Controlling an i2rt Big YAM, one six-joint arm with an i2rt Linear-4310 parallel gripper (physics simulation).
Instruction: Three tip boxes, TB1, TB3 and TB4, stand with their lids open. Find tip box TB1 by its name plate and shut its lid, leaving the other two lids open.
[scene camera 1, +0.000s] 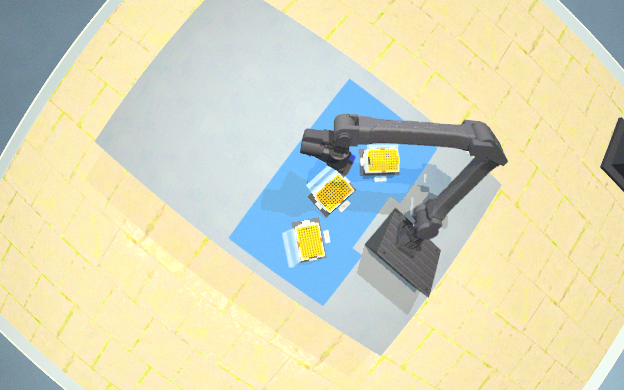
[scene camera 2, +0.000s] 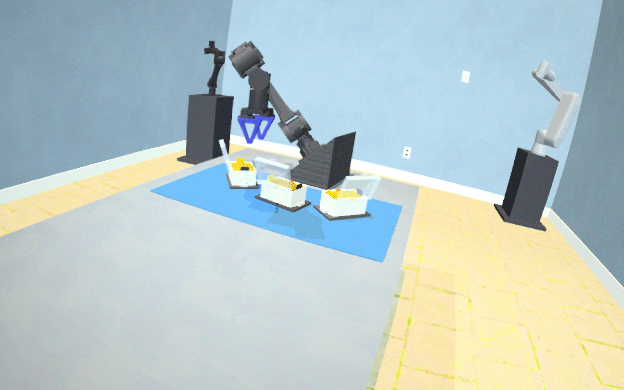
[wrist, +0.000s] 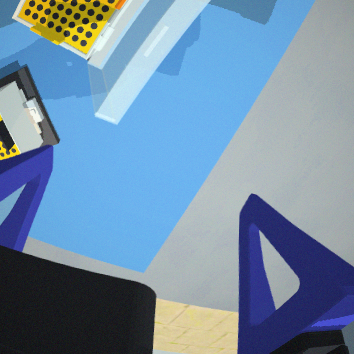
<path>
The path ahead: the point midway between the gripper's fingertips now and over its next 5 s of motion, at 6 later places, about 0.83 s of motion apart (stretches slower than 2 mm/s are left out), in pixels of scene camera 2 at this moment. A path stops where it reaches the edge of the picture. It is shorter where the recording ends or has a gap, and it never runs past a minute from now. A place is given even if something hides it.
The gripper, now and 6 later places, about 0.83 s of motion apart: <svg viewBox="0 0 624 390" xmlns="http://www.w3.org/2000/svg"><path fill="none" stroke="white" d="M255 141L256 145L250 145L265 144L276 142L290 142L285 164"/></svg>
</path>
